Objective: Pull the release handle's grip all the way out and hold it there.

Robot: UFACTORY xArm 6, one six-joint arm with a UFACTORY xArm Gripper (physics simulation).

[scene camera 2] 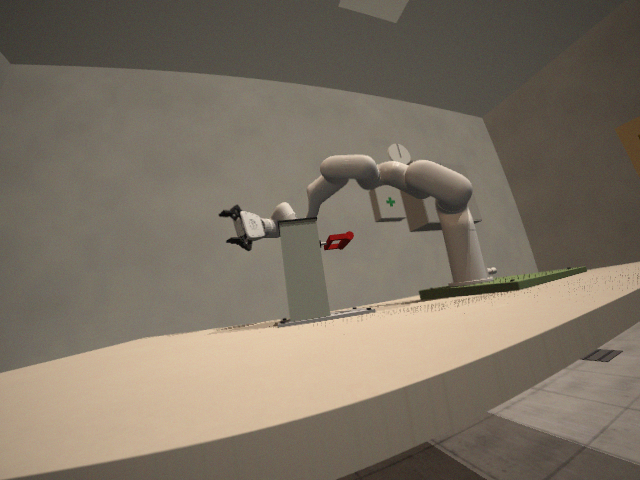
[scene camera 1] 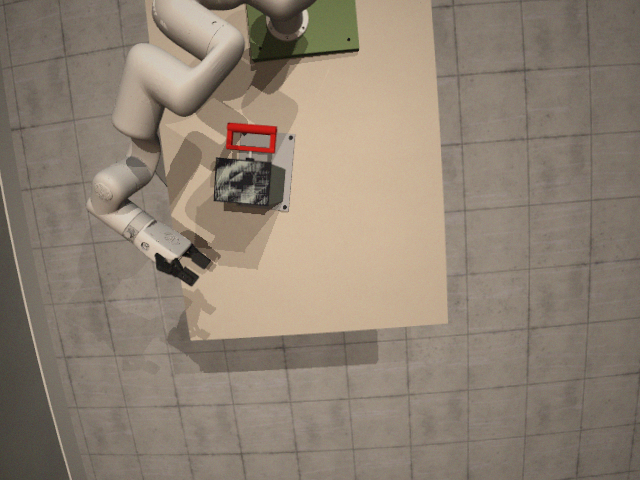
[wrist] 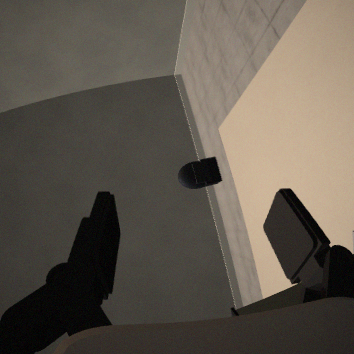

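Observation:
The release handle's red grip (scene camera 1: 251,128) (scene camera 2: 349,236) is a rectangular loop on a short thin rod. It sticks out from the side of a tall grey-green housing (scene camera 1: 241,181) (scene camera 2: 305,268) that faces the robot's base. The housing has a dark patterned top and stands on a grey base plate (scene camera 1: 288,170) (scene camera 2: 356,311). My gripper (scene camera 1: 200,272) (scene camera 2: 225,226) (wrist: 196,210) is open and empty. It is in the air near the table's left edge in the first scene view, beyond the housing from the grip and apart from both. The red grip does not show in the wrist view.
The robot's base stands on a green board (scene camera 1: 330,31) (scene camera 2: 470,290) at one end of the beige table (scene camera 1: 361,206) (scene camera 2: 206,392) (wrist: 300,110). My arm bends around the housing's left side in the first scene view. A small dark piece (wrist: 202,173) shows in the wrist view; I cannot tell what it is.

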